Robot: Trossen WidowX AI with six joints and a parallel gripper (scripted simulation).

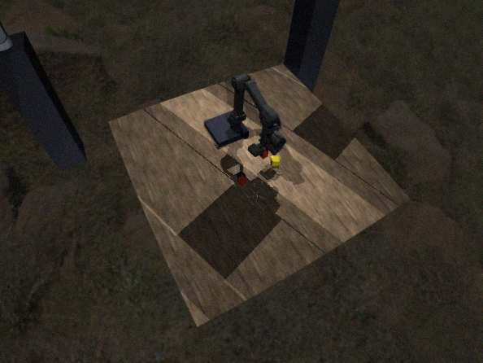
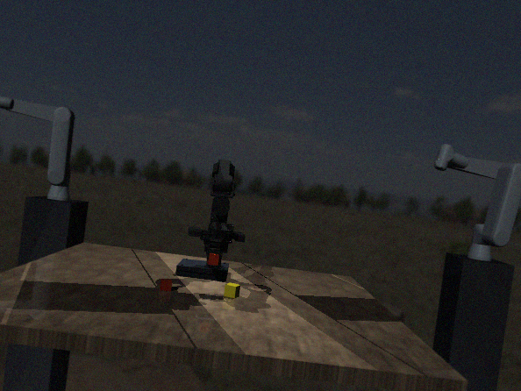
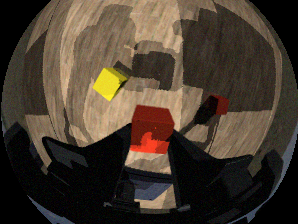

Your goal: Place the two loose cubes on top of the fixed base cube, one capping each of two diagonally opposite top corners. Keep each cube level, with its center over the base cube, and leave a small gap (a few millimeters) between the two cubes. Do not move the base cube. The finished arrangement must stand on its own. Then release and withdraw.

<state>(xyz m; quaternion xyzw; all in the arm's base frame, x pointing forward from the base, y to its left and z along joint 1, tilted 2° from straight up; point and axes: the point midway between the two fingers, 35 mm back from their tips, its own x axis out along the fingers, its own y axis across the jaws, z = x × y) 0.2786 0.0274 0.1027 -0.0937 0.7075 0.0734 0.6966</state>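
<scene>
Now: the yellow base cube 90 mm below my gripper tip, 80 mm to the left of it and 10 mm ahead of it.
</scene>
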